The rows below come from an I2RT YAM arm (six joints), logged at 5 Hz.
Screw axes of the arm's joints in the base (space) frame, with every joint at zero. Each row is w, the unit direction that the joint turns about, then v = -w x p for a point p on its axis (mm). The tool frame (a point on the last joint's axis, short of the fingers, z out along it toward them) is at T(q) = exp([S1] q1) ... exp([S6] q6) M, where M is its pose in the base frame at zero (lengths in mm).
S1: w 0 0 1 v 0.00 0.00 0.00
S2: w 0 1 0 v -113.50 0.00 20.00
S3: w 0 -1 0 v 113.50 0.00 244.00
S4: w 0 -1 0 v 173.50 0.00 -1.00
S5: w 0 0 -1 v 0.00 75.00 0.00
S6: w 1 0 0 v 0.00 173.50 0.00
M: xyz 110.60 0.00 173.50 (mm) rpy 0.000 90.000 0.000 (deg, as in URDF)
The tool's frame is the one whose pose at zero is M.
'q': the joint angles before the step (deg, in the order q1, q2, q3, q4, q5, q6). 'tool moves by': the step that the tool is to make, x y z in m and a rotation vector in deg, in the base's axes. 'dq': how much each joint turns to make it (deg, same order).
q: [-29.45 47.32 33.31 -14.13 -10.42 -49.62]
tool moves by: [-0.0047 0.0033 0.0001 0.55 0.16 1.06]
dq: [-0.05 -1.54 -0.26 -1.73 -1.16 -0.18]
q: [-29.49 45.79 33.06 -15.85 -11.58 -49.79]
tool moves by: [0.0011 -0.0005 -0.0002 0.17 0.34 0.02]
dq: [0.04 0.46 0.23 -0.14 0.02 -0.01]
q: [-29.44 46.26 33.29 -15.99 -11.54 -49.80]
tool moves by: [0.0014 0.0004 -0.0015 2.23 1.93 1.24]
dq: [0.03 1.13 0.97 -2.56 -1.55 0.25]
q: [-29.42 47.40 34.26 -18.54 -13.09 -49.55]
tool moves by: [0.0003 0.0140 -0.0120 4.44 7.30 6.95]
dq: [3.31 1.37 0.73 -8.34 -3.25 -1.78]
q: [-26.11 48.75 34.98 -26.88 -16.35 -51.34]
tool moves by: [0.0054 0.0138 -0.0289 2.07 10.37 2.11]
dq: [5.45 4.23 -2.01 -3.90 3.90 0.86]
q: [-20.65 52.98 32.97 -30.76 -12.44 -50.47]
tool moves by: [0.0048 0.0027 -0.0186 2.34 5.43 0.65]
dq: [1.34 4.29 -1.10 -0.35 0.13 0.77]
